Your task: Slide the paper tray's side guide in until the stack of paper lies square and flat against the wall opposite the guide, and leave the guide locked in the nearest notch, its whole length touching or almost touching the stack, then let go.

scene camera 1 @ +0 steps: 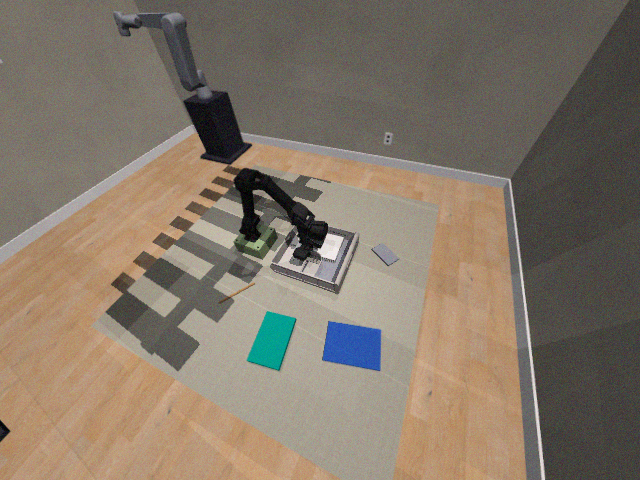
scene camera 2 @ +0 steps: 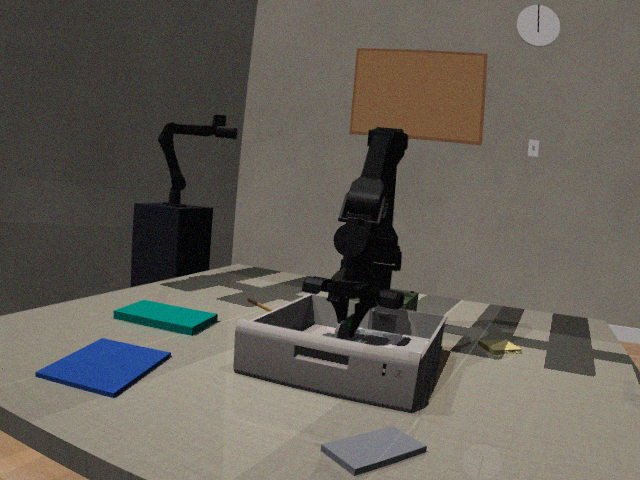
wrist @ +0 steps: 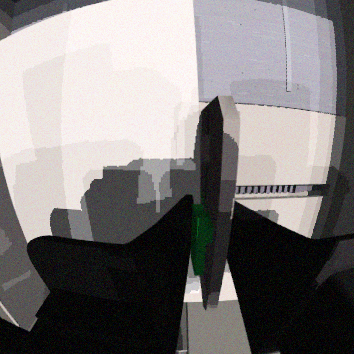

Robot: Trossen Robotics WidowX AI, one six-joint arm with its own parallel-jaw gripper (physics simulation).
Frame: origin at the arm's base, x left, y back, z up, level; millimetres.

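Seen in the pictures: gripper, fingertip midpoint: (scene camera 1: 310,253) (scene camera 2: 346,336) (wrist: 203,201); arm's base, origin of the base link: (scene camera 1: 252,236).
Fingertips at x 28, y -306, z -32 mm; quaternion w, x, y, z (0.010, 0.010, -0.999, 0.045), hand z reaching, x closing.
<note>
Pixels of each thing's middle, then the offset from my fingertips to it. "*": a spot on its surface instead.
- paper tray, body centre: (wrist: 170,157) (scene camera 2: 351,340) (scene camera 1: 316,252) dx +19, dy -26, dz +2 mm
- white paper stack, body centre: (wrist: 89,170) (scene camera 2: 382,353) (scene camera 1: 319,244) dx +77, dy -14, dz -15 mm
- side guide, body centre: (wrist: 193,209) (scene camera 2: 350,336) (scene camera 1: 309,252) dx +6, dy +5, dz +0 mm
- green latch tab, body centre: (wrist: 197,240) dx +6, dy +5, dz +31 mm
- notch strip, surface spot: (wrist: 270,190) * dx -66, dy +7, dz -38 mm
- teal slab, body centre: (scene camera 2: 165,316) (scene camera 1: 272,338) dx -410, dy -25, dz -37 mm
- blue slab, body centre: (scene camera 2: 107,364) (scene camera 1: 352,344) dx -307, dy -321, dz -42 mm
- grey slab, body centre: (scene camera 2: 374,449) (scene camera 1: 385,254) dx +160, dy -333, dz -41 mm
- pencil-like stick, body centre: (scene camera 2: 264,307) (scene camera 1: 237,292) dx -297, dy +237, dz -42 mm
- yellow pad, body centre: (scene camera 2: 499,346) dx +289, dy +257, dz -40 mm
The paper tray (scene camera 1: 308,279) (scene camera 2: 279,364) stands on the table. The white paper stack (scene camera 1: 334,246) (wrist: 110,65) lies flat in it, left of the side guide (wrist: 212,150) in the wrist view. The stack's visible right edge runs nearly parallel to the upright dark guide and very close to it; shadow and the fingers hide part of this line. Contact with the guide and with the opposite wall cannot be told. My gripper (scene camera 1: 301,254) (scene camera 2: 345,325) (wrist: 203,201) is shut on the guide, its left finger beside the green latch tab (wrist: 201,240). The notch strip (wrist: 270,190) shows right of the guide.
A green block (scene camera 1: 258,246) is at my arm's base. A teal slab (scene camera 1: 272,341) (scene camera 2: 162,316), a blue slab (scene camera 1: 352,346) (scene camera 2: 105,365), a grey slab (scene camera 1: 385,254) (scene camera 2: 374,448), a pencil-like stick (scene camera 1: 236,292) and a yellow pad (scene camera 2: 499,346) lie around the tray. The tray walls surround my fingers.
</note>
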